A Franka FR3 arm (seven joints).
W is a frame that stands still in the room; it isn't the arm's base.
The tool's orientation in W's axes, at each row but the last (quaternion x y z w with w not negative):
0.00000 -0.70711 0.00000 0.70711
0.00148 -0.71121 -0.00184 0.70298
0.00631 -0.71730 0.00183 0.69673
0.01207 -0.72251 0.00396 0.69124
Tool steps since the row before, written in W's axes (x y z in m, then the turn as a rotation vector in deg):
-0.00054 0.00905 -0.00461 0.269 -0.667 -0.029
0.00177 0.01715 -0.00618 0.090 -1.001 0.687
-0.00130 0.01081 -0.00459 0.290 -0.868 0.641
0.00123 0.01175 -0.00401 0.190 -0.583 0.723
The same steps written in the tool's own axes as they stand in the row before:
-0.00461 0.00905 0.00054 -0.029 -0.667 -0.269
-0.00628 0.01712 -0.00169 0.691 -0.998 -0.099
-0.00462 0.01080 0.00131 0.638 -0.867 -0.299
-0.00420 0.01167 -0.00131 0.721 -0.579 -0.209

